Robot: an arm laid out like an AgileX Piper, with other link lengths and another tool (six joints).
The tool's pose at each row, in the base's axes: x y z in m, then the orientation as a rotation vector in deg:
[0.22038 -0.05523 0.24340 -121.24 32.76 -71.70]
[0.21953 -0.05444 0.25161 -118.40 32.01 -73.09]
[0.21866 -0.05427 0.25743 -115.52 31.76 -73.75]
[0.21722 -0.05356 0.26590 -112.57 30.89 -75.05]
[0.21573 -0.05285 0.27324 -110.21 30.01 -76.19]
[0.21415 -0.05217 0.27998 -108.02 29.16 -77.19]
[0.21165 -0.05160 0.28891 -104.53 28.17 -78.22]
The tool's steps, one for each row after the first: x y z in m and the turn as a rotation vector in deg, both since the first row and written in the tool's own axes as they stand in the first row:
[0.00423 -0.00618 -0.00356 2.34 1.37 0.39]
[0.00735 -0.01027 -0.00643 4.56 2.41 1.35]
[0.01151 -0.01653 -0.01063 7.03 3.79 1.72]
[0.01496 -0.02202 -0.01446 9.06 4.93 1.85]
[0.01800 -0.02707 -0.01816 10.96 5.97 1.96]
[0.02205 -0.03349 -0.02351 13.90 7.35 2.56]

